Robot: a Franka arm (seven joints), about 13 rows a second.
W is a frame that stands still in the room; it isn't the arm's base.
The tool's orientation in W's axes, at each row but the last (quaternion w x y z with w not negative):
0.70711 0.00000 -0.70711 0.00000
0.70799 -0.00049 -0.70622 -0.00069
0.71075 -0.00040 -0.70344 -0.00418
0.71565 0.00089 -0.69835 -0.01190
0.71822 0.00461 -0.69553 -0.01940
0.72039 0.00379 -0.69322 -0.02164
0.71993 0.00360 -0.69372 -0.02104
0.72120 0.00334 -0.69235 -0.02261
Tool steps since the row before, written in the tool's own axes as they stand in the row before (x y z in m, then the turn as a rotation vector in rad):
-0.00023 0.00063 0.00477 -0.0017 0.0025 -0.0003
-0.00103 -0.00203 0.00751 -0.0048 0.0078 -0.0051
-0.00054 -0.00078 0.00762 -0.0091 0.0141 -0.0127
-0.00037 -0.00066 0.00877 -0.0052 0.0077 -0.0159
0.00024 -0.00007 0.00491 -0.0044 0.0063 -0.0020
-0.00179 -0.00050 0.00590 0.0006 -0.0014 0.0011
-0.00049 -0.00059 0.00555 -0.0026 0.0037 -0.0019
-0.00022 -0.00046 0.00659 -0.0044 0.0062 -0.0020
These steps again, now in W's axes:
-0.00477 0.00063 -0.00023 0.0003 0.0025 -0.0017
-0.00752 -0.00202 -0.00101 0.0051 0.0078 -0.0048
-0.00763 -0.00073 -0.00047 0.0127 0.0141 -0.0092
-0.00879 -0.00052 -0.00017 0.0159 0.0075 -0.0055
-0.00490 0.00002 0.00040 0.0020 0.0064 -0.0042
-0.00597 -0.00029 -0.00158 -0.0011 -0.0014 0.0006
-0.00558 -0.00044 -0.00030 0.0019 0.0037 -0.0025
-0.00660 -0.00028 0.00004 0.0020 0.0063 -0.0043

